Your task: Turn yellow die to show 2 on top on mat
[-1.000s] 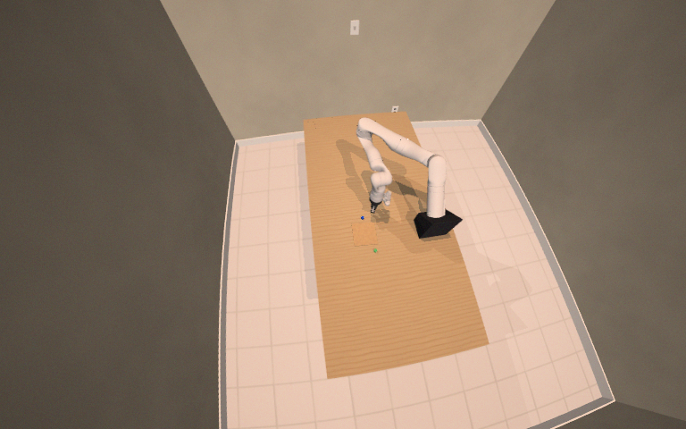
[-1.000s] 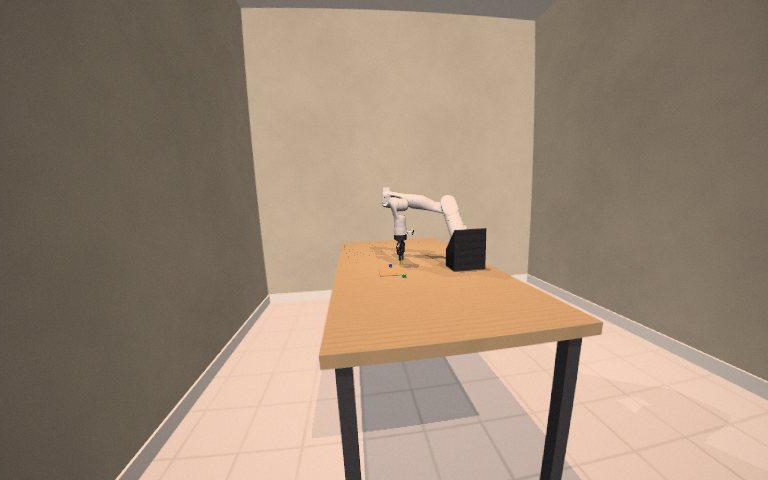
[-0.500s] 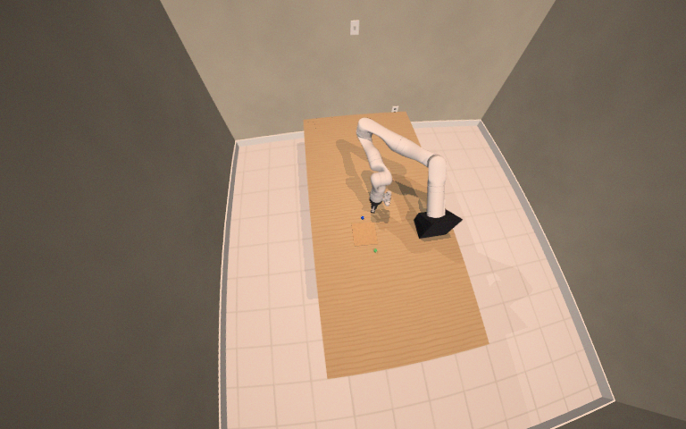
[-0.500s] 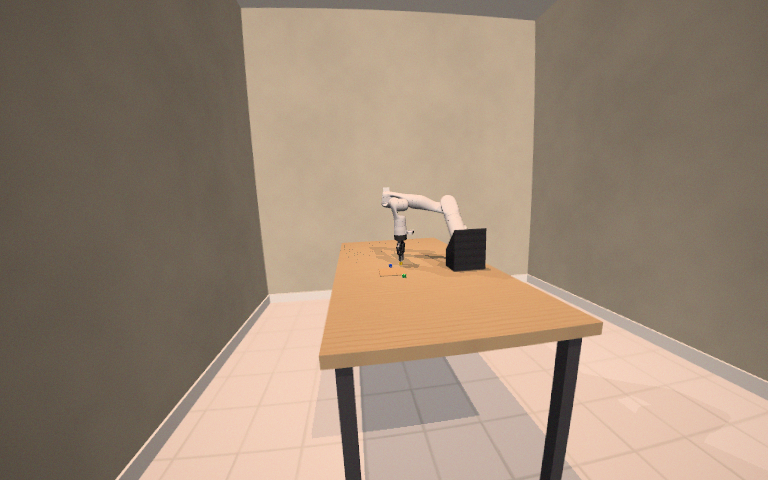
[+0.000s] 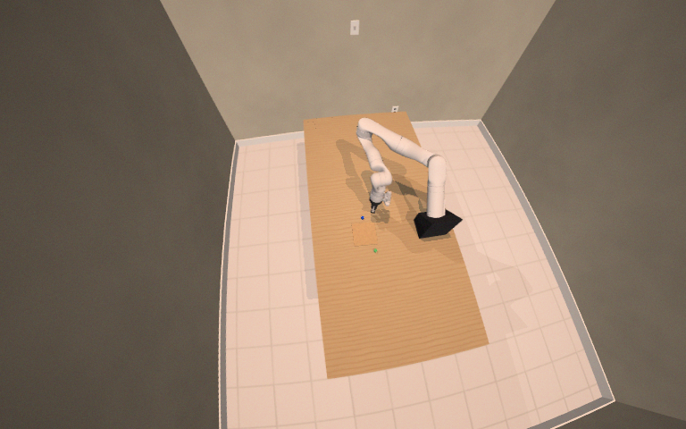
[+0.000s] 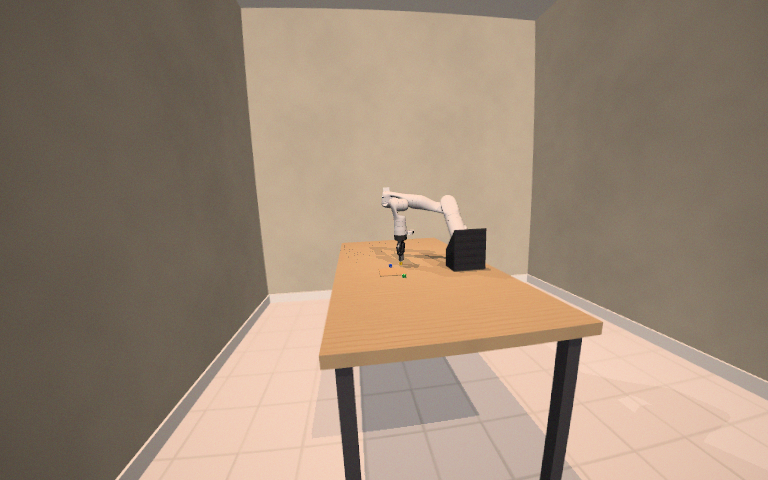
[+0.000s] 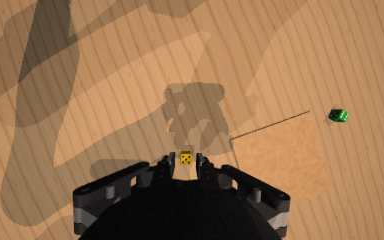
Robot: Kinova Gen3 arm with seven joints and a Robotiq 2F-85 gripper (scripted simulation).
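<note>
The yellow die is 4 cm below my hand. Round my hand: green die: 25 cm to the left, 4 cm below, 4 cm ahead; then blue die: 7 cm ahead, 4 cm to the left, 4 cm below; then tan mat: 14 cm to the left, 8 cm ahead, 4 cm below.
</note>
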